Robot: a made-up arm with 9 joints. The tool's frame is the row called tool. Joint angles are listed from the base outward.
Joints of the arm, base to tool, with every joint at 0 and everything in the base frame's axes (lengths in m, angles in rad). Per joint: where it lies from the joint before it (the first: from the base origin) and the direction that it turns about. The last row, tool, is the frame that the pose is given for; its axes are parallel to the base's.
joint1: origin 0 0 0.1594 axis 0 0 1
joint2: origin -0.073 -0.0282 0.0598 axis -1 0 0
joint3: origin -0.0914 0.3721 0.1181 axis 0 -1 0
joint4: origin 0.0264 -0.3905 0.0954 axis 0 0 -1
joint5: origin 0.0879 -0.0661 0.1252 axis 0 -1 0
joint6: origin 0.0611 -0.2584 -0.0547 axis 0 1 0
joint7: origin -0.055 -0.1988 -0.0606 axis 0 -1 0
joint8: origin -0.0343 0.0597 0.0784 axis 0 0 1
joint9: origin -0.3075 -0.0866 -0.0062 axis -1 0 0
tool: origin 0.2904 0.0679 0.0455
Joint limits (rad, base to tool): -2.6..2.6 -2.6..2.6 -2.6..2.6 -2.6..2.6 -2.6..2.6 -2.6..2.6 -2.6..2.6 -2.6..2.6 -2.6..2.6
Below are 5 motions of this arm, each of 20 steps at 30 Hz.
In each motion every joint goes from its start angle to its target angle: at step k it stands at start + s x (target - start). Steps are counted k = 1, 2, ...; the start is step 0. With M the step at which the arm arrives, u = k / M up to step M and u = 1 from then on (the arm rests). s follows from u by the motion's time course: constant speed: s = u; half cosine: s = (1 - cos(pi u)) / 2; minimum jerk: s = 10 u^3 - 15 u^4 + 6 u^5.
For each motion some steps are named. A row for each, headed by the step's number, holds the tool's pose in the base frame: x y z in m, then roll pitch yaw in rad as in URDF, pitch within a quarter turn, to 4 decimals.
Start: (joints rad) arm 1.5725 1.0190 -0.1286 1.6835 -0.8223 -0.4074 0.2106 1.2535 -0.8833
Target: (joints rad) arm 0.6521 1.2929 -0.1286 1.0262 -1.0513 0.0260 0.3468 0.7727 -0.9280
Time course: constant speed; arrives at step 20
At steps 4, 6, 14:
4: -0.4025 -0.5472 0.5227 0.1451 -0.2084 0.9840
6: -0.4434 -0.5056 0.5459 0.1660 -0.1790 0.8787
14: -0.5593 -0.2856 0.6401 0.2114 -0.0402 0.4151

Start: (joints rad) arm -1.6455 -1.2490 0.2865 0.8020 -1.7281 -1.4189 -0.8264 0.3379 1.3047
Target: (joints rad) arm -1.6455 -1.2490 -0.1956 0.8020 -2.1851 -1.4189 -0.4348 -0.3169 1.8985
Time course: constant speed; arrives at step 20
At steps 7, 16, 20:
7: -0.3389 0.5966 0.0042 0.6279 0.4926 -0.6233
16: -0.4579 0.5864 0.0529 0.5874 0.7248 -0.1168
20: -0.5155 0.5669 0.0745 0.6106 0.7973 0.1530

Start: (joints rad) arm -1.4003 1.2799 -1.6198 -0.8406 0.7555 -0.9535 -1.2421 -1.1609 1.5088
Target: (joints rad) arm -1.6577 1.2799 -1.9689 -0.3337 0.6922 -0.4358 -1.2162 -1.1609 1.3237
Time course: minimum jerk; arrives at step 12
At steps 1, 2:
1: -0.4423 -0.0352 0.3080 -2.6754 -0.0679 -2.8403
2: -0.4432 -0.0271 0.3161 -2.6906 -0.0801 -2.8638

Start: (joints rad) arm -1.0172 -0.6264 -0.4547 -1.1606 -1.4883 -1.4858 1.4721 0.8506 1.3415
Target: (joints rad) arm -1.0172 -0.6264 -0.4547 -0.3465 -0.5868 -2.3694 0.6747 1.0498 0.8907
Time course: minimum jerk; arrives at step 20
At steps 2, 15, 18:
2: -0.0357 -0.3550 0.0540 2.3641 -1.1800 2.7523
15: -0.1904 -0.3310 -0.0247 2.4962 -1.0716 1.8318
18: -0.2139 -0.3369 -0.0243 2.5596 -1.0464 1.6852

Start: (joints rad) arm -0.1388 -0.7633 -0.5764 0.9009 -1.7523 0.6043 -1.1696 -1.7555 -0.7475
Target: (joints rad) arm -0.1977 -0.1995 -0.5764 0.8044 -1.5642 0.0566 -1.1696 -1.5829 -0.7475
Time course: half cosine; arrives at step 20
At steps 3, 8, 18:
3: -0.4229 -0.4442 0.2422 2.6618 0.2673 -2.3717
8: -0.4110 -0.4502 0.2976 2.9761 0.0970 -2.3475
18: -0.3744 -0.4376 0.4477 -2.6314 -0.2367 -2.4237

